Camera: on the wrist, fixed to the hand. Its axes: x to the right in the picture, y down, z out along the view.
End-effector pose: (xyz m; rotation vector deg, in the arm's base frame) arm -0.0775 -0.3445 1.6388 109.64 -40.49 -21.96
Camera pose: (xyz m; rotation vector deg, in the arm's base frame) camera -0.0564 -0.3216 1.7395 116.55 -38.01 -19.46
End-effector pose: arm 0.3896 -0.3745 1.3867 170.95 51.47 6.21
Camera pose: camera 0.4323 -0.4349 1.4618 -166.08 -54.82 -7.08
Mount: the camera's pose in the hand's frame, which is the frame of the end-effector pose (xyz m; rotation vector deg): 0.0066 0.0771 -0.0716 5.95 2.51 -2.79
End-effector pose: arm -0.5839 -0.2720 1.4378 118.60 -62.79 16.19
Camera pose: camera -0.6295 -0.2512 1.5305 124.25 -58.58 20.96
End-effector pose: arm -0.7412 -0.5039 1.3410 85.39 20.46 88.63
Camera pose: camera -0.8358 -0.5124 1.3867 86.96 28.79 88.48
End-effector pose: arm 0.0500 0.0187 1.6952 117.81 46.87 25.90
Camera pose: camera 0.0430 0.0327 1.7995 121.64 53.47 25.04
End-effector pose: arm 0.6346 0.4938 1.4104 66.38 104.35 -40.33
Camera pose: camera 0.6780 0.5858 1.4380 69.26 107.35 -46.71
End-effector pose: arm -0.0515 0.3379 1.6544 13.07 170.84 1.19
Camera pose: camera -0.0572 0.4149 1.7261 9.68 173.85 -7.83
